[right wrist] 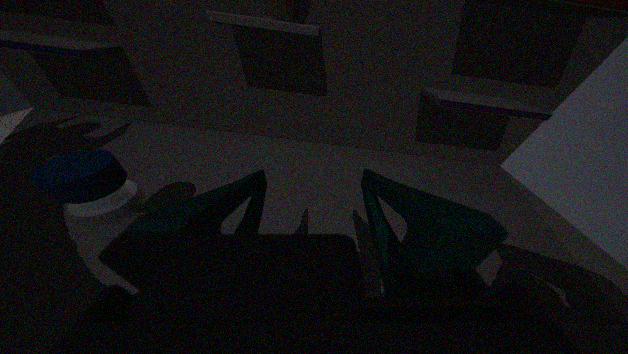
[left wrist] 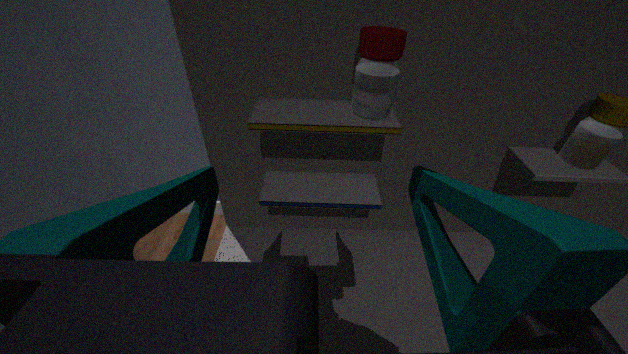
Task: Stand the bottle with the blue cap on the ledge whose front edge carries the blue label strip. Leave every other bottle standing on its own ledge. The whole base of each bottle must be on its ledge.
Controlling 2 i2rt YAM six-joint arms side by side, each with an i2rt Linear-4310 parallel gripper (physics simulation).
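Places are measured from the left arm's base along level axes (x ahead, y left, z up), in metres.
Where they show: left gripper, fingertip midpoint: (left wrist: 313, 177); right gripper, fingertip midpoint: (right wrist: 313, 176).
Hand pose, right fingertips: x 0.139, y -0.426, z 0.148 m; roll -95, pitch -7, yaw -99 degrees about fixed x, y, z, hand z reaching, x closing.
Observation:
After its pixels a point has its place.
The bottle with the blue cap (right wrist: 80, 175) @[x 0.195, y -0.223, z 0.105 m] stands at the left of the right wrist view, outside the fingers; its lower body is partly hidden. The ledge with the blue strip (left wrist: 321, 189) @[x 0.493, y 0.003, z 0.159 m] (right wrist: 95, 44) @[x 0.500, y -0.075, z 0.159 m] is bare on top in the left wrist view. A red-capped bottle (left wrist: 376, 87) @[x 0.462, y -0.051, z 0.346 m] stands at the right end of the yellow-strip ledge (left wrist: 300, 112) @[x 0.501, y 0.037, z 0.299 m] above it. A yellow-capped bottle (left wrist: 591, 142) @[x 0.406, y -0.383, z 0.276 m] stands on another ledge (left wrist: 542, 167) @[x 0.414, y -0.330, z 0.229 m] at the right. My left gripper (left wrist: 313, 177) @[x 0.258, y 0.065, z 0.384 m] is open and empty, facing the blue-strip ledge. My right gripper (right wrist: 313, 176) @[x 0.139, y -0.426, z 0.149 m] is open and empty, beside the blue-capped bottle.
In the dark right wrist view, a ledge (right wrist: 265, 23) @[x 0.381, y -0.384, z 0.225 m] with a brownish object on it is at the top, and a ledge with a purple strip (right wrist: 492, 108) @[x 0.303, y -0.766, z 0.156 m] is at the right. Pale panels (left wrist: 100, 100) (right wrist: 575, 155) stand at the sides. Gripper shadows fall below the ledges.

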